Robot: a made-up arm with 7 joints. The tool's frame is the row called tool.
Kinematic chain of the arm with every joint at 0, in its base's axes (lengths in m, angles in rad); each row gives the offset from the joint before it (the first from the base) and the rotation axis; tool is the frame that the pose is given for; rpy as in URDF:
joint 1: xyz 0 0 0.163 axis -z
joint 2: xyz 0 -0.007 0.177 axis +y
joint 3: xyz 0 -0.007 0.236 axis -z
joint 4: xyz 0 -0.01 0.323 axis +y
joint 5: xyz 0 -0.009 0.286 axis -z
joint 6: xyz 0 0 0.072 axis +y
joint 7: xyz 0 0 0.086 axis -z
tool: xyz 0 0 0 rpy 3.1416 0 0
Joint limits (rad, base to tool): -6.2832..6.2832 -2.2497..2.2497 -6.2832..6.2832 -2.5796..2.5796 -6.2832..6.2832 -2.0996..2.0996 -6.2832..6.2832
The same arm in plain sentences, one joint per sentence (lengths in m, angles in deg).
The arm has seven revolute joints in a row. What follows holds with every joint at zero, and every direction is one of the base frame's.
Joint 1 is mounted 0.163 m along +z from the base frame's origin and rotates about -z, from -360 to 360 deg.
Joint 2 is mounted 0.007 m along -y and 0.177 m along +z from joint 1 and rotates about +y, from -128.9 to 128.9 deg.
Joint 3 is mounted 0.007 m along -y and 0.236 m along +z from joint 2 and rotates about -z, from -360 to 360 deg.
Joint 4 is mounted 0.01 m along -y and 0.323 m along +z from joint 3 and rotates about +y, from -147.8 to 147.8 deg.
Joint 5 is mounted 0.009 m along -y and 0.286 m along +z from joint 4 and rotates about -z, from -360 to 360 deg.
Joint 6 is mounted 0.072 m along +z from joint 5 and rotates about +y, from -120.3 to 120.3 deg.
Joint 7 is mounted 0.086 m along +z from joint 6 and rotates about -z, from -360 to 360 deg.
The tool frame, which is the frame that the pose is given for, is mounted at the same point as joint 7; its axes are the base frame's turned by roll -180, pitch 0 and yaw 0 deg (as in URDF: about the fixed x, then y, then z).

